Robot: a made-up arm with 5 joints.
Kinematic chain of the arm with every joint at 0, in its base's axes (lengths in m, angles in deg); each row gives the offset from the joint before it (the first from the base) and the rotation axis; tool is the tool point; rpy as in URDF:
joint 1: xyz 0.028 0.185 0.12 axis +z
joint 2: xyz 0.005 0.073 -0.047 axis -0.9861 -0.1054 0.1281
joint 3: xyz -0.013 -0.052 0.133 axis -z
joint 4: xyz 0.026 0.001 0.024 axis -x
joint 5: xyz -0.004 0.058 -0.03 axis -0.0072 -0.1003 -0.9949
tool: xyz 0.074 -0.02 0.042 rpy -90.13 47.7 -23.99
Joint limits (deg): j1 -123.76..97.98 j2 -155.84..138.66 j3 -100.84..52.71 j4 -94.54..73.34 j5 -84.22..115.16
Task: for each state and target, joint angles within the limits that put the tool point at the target. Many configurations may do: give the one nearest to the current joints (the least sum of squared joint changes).
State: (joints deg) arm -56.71 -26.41 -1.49 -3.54 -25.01
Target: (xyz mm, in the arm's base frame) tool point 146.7 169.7 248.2
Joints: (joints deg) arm -53.25 -8.04 -6.27 -5.78 -31.97
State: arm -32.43 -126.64 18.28 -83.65 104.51
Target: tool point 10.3 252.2 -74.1
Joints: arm -43.70 -144.89 15.72 -84.73 92.48
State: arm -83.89 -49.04 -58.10 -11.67 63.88
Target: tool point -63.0 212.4 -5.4
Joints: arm -91.16 -97.36 -54.49 -7.35 94.21
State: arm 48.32 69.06 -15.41 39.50 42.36
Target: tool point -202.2 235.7 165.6
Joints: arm 77.85 75.97 -3.81 34.18 56.43
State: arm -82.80 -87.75 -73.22 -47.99 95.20
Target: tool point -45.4 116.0 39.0
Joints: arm -41.94 -80.47 -76.96 -42.45 96.81
